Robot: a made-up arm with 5 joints.
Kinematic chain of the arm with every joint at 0, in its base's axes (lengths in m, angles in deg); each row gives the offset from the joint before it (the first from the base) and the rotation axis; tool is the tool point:
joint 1: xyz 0 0 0.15 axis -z
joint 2: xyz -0.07 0 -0.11 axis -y
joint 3: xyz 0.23 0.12 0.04 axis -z
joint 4: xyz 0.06 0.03 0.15 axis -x
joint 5: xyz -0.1 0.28 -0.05 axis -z
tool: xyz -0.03 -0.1 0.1
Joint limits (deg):
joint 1: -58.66..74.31
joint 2: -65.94..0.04
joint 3: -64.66..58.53
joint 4: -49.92..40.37
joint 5: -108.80..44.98
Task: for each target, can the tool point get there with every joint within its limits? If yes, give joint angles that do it. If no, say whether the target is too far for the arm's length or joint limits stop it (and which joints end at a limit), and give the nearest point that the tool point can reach.
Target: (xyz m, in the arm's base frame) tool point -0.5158 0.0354 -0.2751
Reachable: no: joint limits stop it (at a limit: joint 1, joint 2, joint 4, joint 5) | nearest point -0.3152 0.2627 -0.1437 | short by 0.330 m
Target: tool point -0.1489 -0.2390 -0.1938
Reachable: no: joint limits stop it (at a limit: joint 1, joint 2, joint 3, joint 4, joint 5) | nearest point -0.1457 -0.0419 0.1188 | short by 0.370 m
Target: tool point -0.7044 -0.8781 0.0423
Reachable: no: too far | nearest point -0.1770 -0.0490 0.1908 | short by 0.994 m
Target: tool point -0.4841 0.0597 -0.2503
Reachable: no: joint limits stop it (at a limit: joint 1, joint 2, joint 4, joint 5) | nearest point -0.3164 0.2601 -0.1373 | short by 0.285 m
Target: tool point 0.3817 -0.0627 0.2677
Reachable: yes | joints 57.98 -16.55 10.72 -25.08 -30.66
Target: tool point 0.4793 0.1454 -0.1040
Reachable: yes | joints 34.30 -55.97 8.98 0.53 -91.58
